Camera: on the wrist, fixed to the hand. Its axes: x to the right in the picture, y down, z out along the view.
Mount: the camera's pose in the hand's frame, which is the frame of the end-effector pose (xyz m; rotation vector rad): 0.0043 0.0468 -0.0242 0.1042 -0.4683 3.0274
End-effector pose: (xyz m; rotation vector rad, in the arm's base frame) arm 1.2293 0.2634 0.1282 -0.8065 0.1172 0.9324
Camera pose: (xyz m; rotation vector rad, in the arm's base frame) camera 1.2025 0.2658 0.0827 -0.3427 -0.6787 -2.2387
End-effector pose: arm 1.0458 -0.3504 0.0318 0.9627 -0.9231 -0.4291
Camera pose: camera 1.0647 -0.3162 0.0674 -1.1715 -1.6625 1.9997
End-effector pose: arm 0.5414 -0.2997 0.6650 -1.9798 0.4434 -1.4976
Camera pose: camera 0.5242 -0.3442 0.6422 0.1396 1.5598 0.8916
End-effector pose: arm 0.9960 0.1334 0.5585 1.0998 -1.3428 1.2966
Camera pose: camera 0.9501 0.1594 0.5554 0.9880 1.1974 -1.0019
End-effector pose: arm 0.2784 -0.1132 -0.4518 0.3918 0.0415 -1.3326
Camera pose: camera 0.3286 -0.1015 -0.4636 -0.0958 -0.7221 1.6166
